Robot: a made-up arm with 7 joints. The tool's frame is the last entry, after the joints.
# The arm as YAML. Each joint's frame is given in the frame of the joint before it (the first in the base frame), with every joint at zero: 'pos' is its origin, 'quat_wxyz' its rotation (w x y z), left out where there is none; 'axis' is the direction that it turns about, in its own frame. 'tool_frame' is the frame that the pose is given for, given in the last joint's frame.
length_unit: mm
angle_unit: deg
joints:
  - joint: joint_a
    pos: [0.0, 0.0, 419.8]
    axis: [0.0, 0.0, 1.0]
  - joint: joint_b
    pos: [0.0, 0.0, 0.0]
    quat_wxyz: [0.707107, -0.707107, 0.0, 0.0]
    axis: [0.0, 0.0, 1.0]
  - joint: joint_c
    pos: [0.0, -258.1, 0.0]
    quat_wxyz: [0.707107, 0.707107, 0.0, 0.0]
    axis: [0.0, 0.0, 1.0]
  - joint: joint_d
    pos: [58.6, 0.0, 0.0]
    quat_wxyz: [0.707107, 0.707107, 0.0, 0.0]
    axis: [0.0, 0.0, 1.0]
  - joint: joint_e
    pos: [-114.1, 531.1, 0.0]
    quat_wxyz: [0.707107, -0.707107, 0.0, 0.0]
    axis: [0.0, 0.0, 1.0]
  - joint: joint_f
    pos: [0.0, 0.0, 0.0]
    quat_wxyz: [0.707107, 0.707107, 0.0, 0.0]
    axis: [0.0, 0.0, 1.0]
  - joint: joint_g
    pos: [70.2, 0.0, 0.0]
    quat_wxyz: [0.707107, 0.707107, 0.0, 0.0]
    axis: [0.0, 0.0, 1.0]
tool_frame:
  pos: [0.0, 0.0, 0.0]
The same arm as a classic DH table. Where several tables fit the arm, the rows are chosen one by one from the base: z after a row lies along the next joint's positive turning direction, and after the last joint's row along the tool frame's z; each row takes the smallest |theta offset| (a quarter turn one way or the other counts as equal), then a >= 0, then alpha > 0; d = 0 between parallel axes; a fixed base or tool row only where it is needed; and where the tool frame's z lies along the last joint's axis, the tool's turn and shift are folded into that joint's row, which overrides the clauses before.
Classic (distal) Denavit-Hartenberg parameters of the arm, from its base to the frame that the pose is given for. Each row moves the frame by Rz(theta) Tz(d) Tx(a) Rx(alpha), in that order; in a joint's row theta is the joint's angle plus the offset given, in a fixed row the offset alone. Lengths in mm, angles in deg.
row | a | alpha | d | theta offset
joint_a | 0 | -90 | 419.8 | 0
joint_b | 0 | 90 | 0 | 0
joint_c | 58.6 | 90 | 258.1 | 0
joint_d | -114.1 | -90 | 0 | 0
joint_e | 0 | 90 | 531.1 | 0
joint_f | 70.2 | 90 | 0 | 0
joint_g | 0 | 0 | 0 | 0

